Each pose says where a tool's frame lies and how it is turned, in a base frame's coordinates. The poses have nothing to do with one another.
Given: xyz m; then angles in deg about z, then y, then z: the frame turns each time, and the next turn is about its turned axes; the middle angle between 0 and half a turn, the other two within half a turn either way.
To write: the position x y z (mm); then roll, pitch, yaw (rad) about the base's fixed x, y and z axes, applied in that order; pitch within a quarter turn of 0, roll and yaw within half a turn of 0. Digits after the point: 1 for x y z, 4 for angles.
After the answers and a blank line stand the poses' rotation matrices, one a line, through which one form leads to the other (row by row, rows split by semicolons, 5 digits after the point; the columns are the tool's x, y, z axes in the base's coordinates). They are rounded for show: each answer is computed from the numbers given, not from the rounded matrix.
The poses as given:
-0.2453 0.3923 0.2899 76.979 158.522 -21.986
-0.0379 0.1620 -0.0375 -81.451 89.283 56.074
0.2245 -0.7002 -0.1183 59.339 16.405 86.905
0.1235 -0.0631 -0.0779 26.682 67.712 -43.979
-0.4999 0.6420 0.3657 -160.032 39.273 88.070
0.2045 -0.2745 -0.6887 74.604 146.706 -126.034
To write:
-245.3 392.3 289.9 -2.9953 0.3464 -1.3887
-37.9 162.0 -37.5 1.5557 0.5921 0.1408
224.5 -700.2 -118.3 0.2859 0.0152 2.5546
123.5 -63.1 -77.9 -1.0376 0.7286 -0.7306
-499.9 642.0 365.7 0.6852 0.0213 -1.2484
204.5 -274.5 -688.7 -2.6534 -0.3288 0.2776

0.17034 -0.98193 0.08250; -0.92505 -0.13050 0.35673; -0.33952 -0.13708 -0.93056
0.82158 0.55038 0.14864; 0.11644 0.09324 -0.98881; -0.55808 0.82969 0.01251
-0.83253 -0.53493 0.14402; 0.55377 -0.79644 0.24294; -0.01525 0.28201 0.95929
0.55566 -0.08781 0.82676; -0.49790 0.76122 0.41549; -0.66583 -0.64252 0.37926
0.31680 0.73869 -0.59496; -0.94825 0.23256 -0.21617; -0.02132 0.63266 0.77414
0.91019 0.38770 0.14574; 0.25937 -0.80786 0.52924; 0.32292 -0.44391 -0.83586

